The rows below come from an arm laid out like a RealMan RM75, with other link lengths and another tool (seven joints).
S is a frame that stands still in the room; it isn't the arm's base.
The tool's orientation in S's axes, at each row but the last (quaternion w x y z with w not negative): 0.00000 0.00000 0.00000 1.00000; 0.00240 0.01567 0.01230 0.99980; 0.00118 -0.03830 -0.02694 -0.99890; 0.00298 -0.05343 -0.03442 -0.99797; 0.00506 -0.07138 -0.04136 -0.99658; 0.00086 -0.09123 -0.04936 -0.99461; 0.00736 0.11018 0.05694 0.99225
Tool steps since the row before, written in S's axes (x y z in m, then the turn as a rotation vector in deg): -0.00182 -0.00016 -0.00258 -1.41 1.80 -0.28; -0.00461 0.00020 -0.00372 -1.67 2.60 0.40; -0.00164 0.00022 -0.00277 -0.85 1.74 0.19; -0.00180 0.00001 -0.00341 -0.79 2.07 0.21; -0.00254 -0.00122 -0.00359 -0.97 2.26 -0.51; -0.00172 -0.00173 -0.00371 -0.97 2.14 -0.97; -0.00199 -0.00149 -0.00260 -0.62 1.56 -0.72
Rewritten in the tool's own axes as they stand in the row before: 0.00182 0.00016 -0.00258 1.41 -1.80 -0.28; 0.00449 -0.00027 -0.00386 1.70 -2.58 0.41; 0.00142 -0.00038 -0.00287 0.86 -1.73 0.22; 0.00143 -0.00026 -0.00357 0.80 -2.06 0.27; 0.00201 0.00088 -0.00400 0.88 -2.31 -0.45; 0.00101 0.00134 -0.00411 0.79 -2.24 -0.91; 0.00133 0.00119 -0.00312 0.49 -1.63 -0.66
